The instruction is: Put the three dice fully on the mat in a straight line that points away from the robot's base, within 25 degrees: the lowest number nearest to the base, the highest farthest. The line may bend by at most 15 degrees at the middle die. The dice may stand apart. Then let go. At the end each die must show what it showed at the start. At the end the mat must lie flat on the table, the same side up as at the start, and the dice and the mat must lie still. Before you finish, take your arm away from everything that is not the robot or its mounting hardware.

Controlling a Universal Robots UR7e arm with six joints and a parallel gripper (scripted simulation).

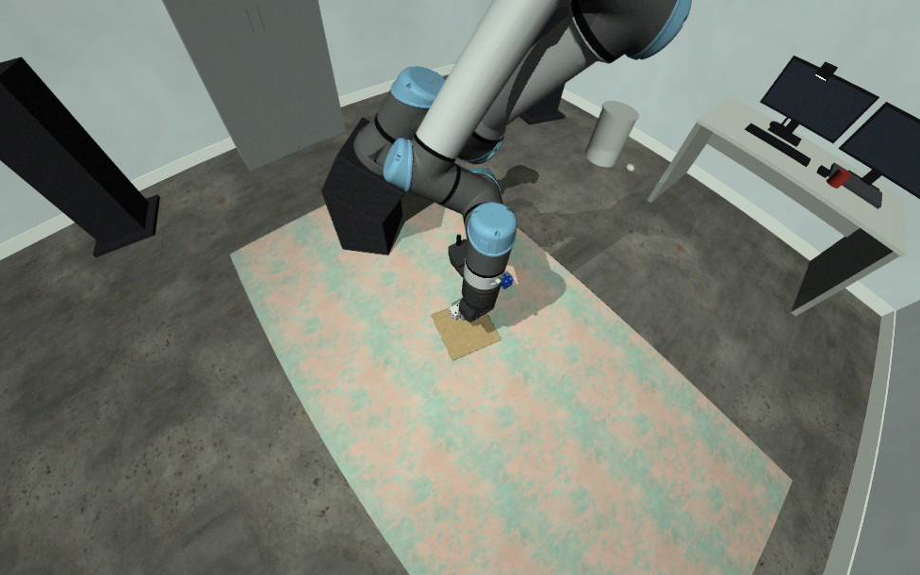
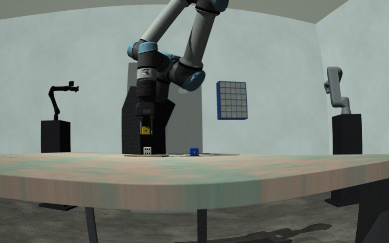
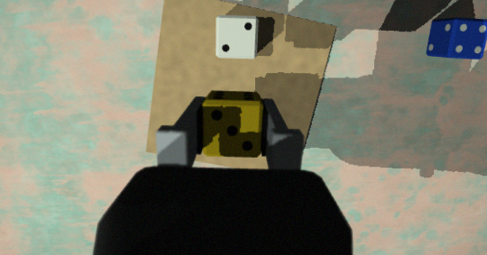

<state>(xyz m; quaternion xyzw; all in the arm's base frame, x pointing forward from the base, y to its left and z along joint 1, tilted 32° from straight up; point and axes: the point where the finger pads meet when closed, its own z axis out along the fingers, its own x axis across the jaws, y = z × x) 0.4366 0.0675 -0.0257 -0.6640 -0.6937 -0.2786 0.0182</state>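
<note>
My gripper is now 100 mm above the tan mat. Also, from my hand: yellow die right at my hand; then white die 40 mm behind, 10 mm to the right, 80 mm below; then blue die 70 mm behind, 170 mm to the left, 80 mm below.
</note>
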